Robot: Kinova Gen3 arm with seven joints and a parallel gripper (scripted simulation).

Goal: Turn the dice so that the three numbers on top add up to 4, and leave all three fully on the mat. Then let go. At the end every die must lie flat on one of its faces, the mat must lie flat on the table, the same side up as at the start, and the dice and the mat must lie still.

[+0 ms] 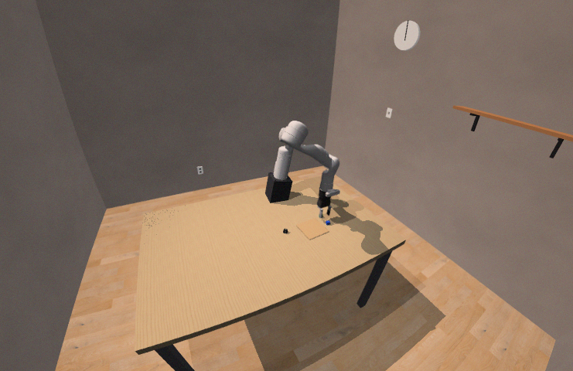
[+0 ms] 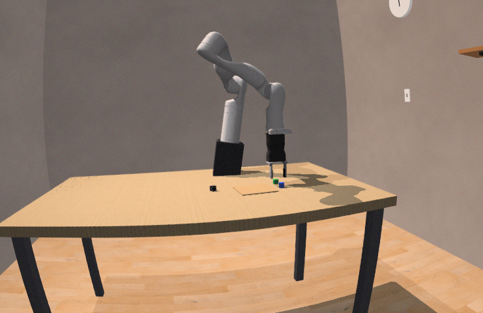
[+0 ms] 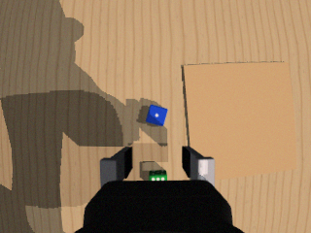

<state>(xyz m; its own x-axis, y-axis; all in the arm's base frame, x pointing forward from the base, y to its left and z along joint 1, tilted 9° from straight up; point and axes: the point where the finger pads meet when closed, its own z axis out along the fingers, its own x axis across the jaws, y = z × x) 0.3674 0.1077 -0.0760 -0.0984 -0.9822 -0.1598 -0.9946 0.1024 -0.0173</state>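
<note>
The green die lies 4 cm below my hand and 3 cm behind it. From my hand the other things lie so: black die 26 cm to the right, 4 cm below, 3 cm behind; then tan mat 11 cm to the right, 5 cm below, 3 cm ahead; then blue die 4 cm below, 4 cm ahead.
</note>
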